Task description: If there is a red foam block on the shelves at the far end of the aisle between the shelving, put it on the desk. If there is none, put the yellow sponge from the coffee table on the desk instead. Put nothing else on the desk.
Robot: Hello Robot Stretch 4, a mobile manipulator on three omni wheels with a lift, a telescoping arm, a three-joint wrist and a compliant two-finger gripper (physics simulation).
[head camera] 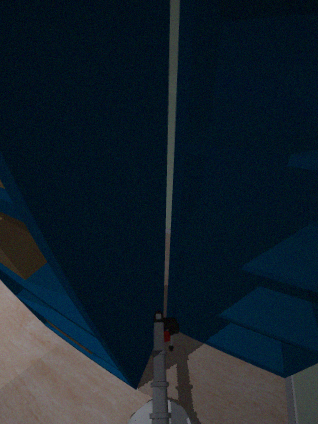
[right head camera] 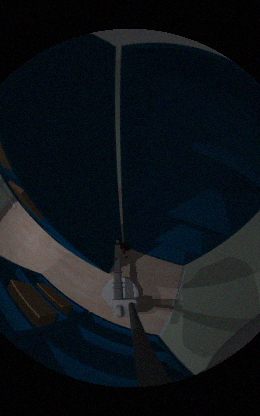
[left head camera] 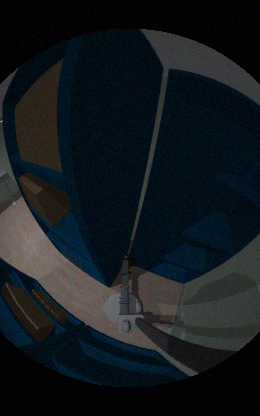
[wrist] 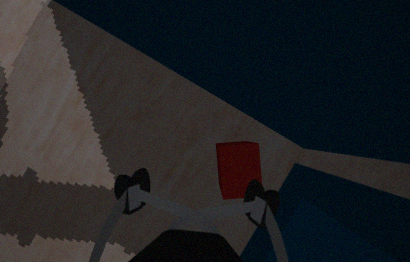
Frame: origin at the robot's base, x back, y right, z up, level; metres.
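Seen in the pictures: gripper, fingertip midpoint: [head camera: 170, 339] [left head camera: 129, 268] [wrist: 197, 188].
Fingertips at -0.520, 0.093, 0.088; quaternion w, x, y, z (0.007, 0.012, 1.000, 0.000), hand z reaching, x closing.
A point is followed by its place in that frame, as x, y, z.
A red block [wrist: 239, 170] @(-0.565, 0.075, 0.063) shows in the wrist view against the shaded floor, near the corner where two blue panels come close together. A small patch of the red block also shows beside the arm's end in the head view [head camera: 167, 336] @(-0.550, 0.073, 0.063) and the right head view [right head camera: 124, 252] @(-0.520, 0.093, 0.088). My gripper [wrist: 197, 188] @(-0.520, 0.093, 0.088) is open, with its fingers apart. The right fingertip overlaps the block's lower right corner in the wrist view, and the block is beyond the fingertips, not gripped. What the block rests on is hard to tell. The desk, coffee table and yellow sponge do not show.
Tall dark blue shelving panels [head camera: 100, 150] @(-0.389, -0.093, 1.459) [head camera: 240, 125] @(-0.983, 0.442, 1.444) stand close before me, with a narrow gap between them. Blue shelf boards [head camera: 275, 310] @(-0.506, 0.718, 0.507) are at the right. Brown boxes [left head camera: 45, 200] [right head camera: 32, 305] sit on shelving at the left and behind. A pale wall [right head camera: 225, 285] @(0.085, 0.736, 0.871) is at the right.
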